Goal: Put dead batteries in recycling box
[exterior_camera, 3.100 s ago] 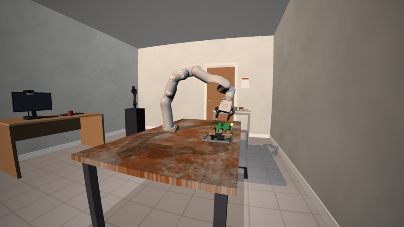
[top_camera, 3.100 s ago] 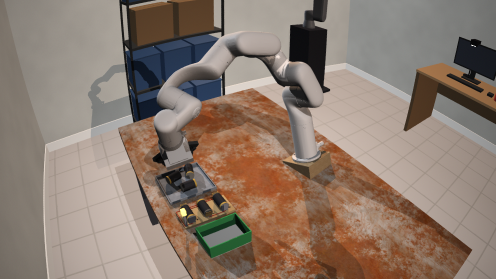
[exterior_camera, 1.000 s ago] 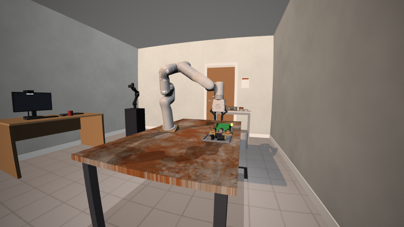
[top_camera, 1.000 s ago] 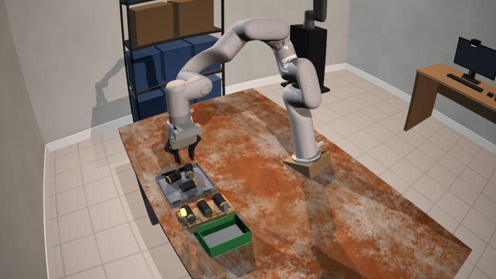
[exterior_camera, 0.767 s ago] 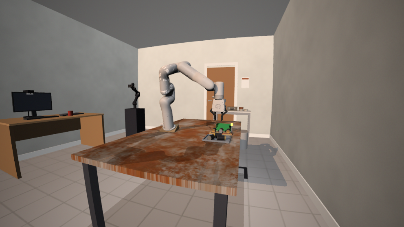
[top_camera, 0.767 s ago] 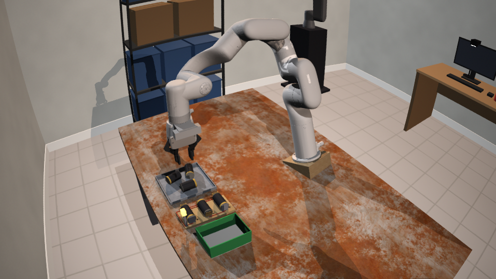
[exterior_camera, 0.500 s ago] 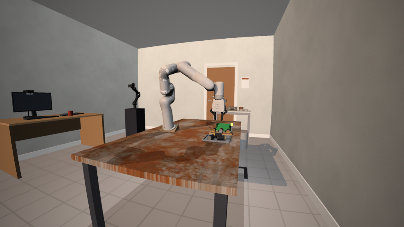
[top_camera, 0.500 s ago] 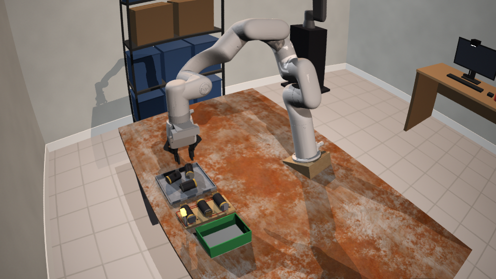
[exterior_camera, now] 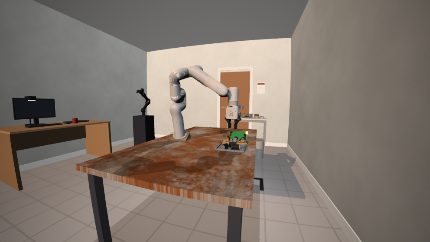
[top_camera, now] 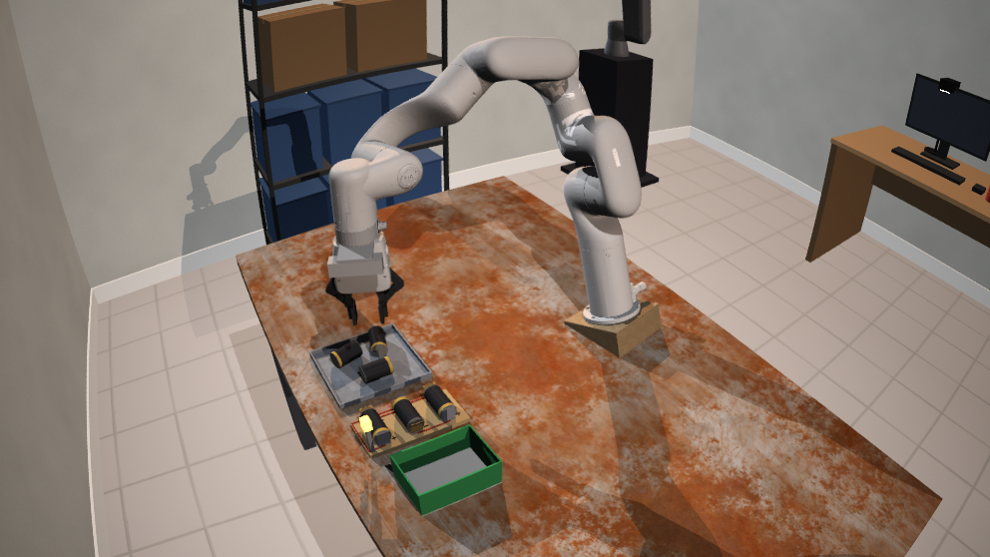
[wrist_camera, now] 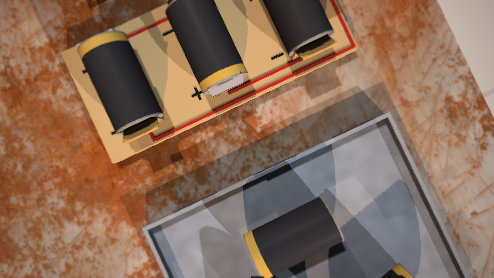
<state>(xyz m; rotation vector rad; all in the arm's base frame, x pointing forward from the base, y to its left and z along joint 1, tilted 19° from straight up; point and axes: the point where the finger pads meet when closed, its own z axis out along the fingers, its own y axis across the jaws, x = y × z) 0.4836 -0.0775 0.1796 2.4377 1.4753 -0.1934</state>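
My gripper is now 40 mm to the left of the grey tray and 150 mm above it. Also, from my hand: green recycling box: 30 mm ahead, 300 mm to the left, 140 mm below.
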